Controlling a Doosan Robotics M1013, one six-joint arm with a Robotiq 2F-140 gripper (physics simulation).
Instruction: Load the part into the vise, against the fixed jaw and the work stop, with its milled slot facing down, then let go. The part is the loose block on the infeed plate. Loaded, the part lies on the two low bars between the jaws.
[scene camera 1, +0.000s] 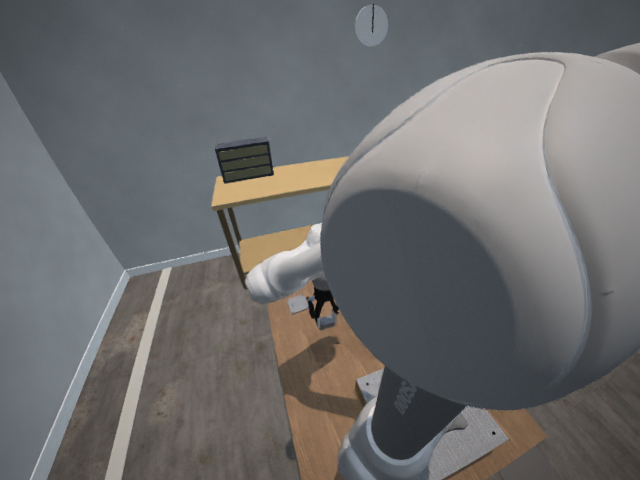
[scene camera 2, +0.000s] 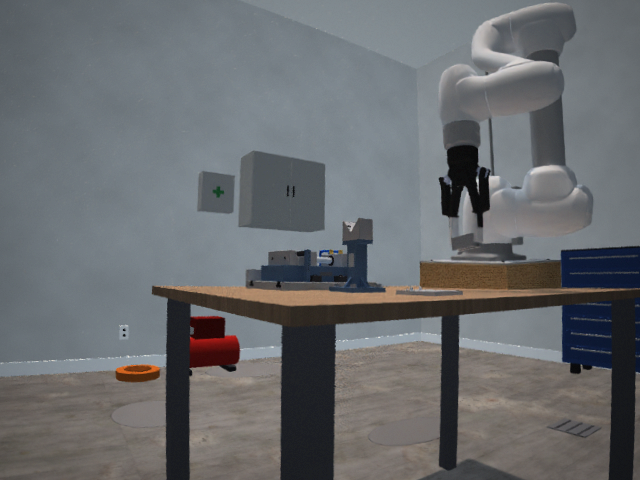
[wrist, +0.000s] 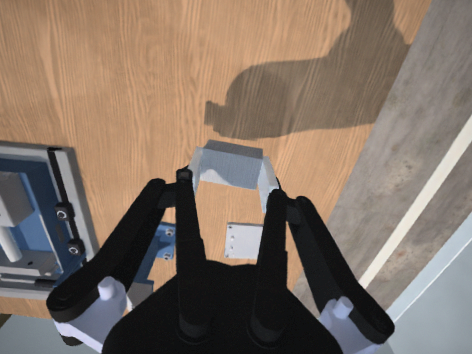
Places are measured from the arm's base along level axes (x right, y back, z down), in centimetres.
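Pixels of known places: gripper, fingertip midpoint: (scene camera 1: 326, 322) (scene camera 2: 466, 243) (wrist: 231, 162); arm's base, link origin: (scene camera 2: 487, 260).
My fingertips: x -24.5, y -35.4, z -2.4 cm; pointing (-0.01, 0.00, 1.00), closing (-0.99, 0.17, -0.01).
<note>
Ahead of a thing's pixels: the offset from my fingertips to its middle. "pt": to the spot under its first point.
My gripper (scene camera 1: 326, 316) (scene camera 2: 466, 237) (wrist: 231, 162) is shut on the part, a grey block @[dy -0.1, dx -0.1, dz -0.2 cm] (scene camera 1: 326, 322) (scene camera 2: 463, 242) (wrist: 230, 165), held across its two ends in the air above the table. The block looks slightly tilted in scene camera 2. Its milled slot cannot be made out. The infeed plate @[dy -20.4, dx -10.1, dz +11.1 cm] (scene camera 1: 297, 304) (scene camera 2: 429, 292) (wrist: 243, 241) lies on the table with no block on it. The blue and grey vise @[dy -26.5, dx +29.8, dz +6.6 cm] (scene camera 2: 289, 272) (wrist: 82, 200) stands to the left in the wrist view, apart from the part. The low bars and work stop cannot be told clearly.
A blue pedestal (scene camera 2: 357, 266) with a grey V-block @[pt dy -26.9, dx +5.8, dz -1.7 cm] (scene camera 2: 357, 231) stands between the vise and the infeed plate. The arm's base stands on a wooden block (scene camera 2: 465, 273). The table edge (scene camera 2: 294, 315) faces scene camera 2. Arm links cover much of scene camera 1.
</note>
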